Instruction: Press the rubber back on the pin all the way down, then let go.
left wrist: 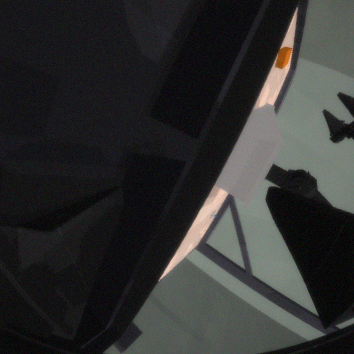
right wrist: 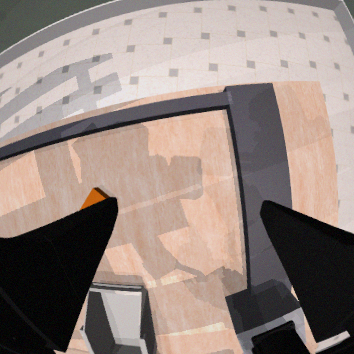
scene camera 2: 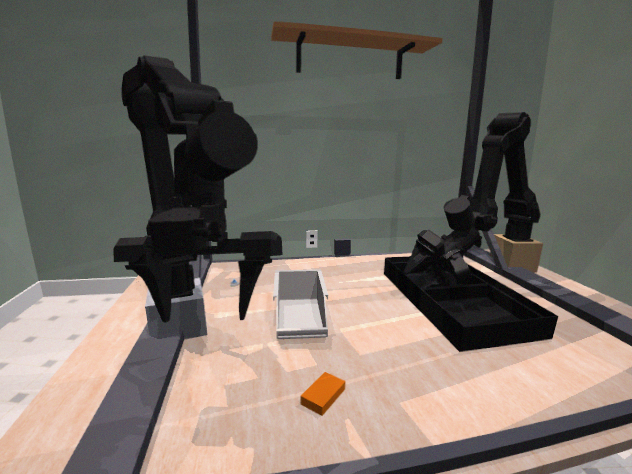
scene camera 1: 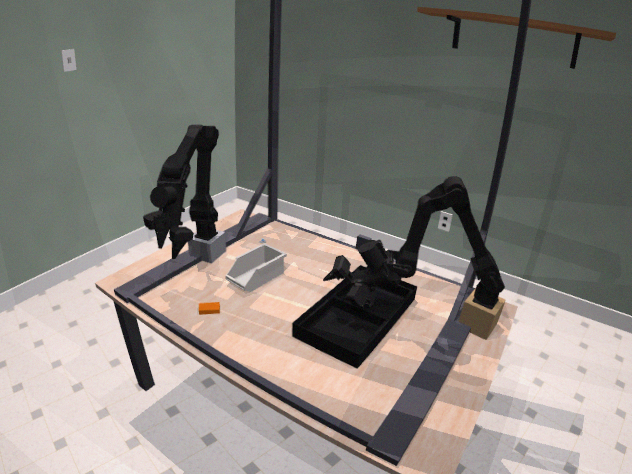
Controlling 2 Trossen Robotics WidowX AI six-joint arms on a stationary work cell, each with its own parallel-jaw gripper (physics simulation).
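Note:
A tiny blue-and-white piece lies on the table behind the grey bin; it is too small to tell whether it is the pin or its rubber back. Neither is plainly recognisable. My left gripper is open and empty, low at the rear compartment of the black tray. One left finger is lost in the dark in the left wrist view, and the compartment's floor is mostly hidden. My right gripper is open and empty, raised beside its arm's base.
The grey open bin stands between the arms. An orange block lies nearer the table's front edge. The black tray's walls and divider surround the left gripper's area.

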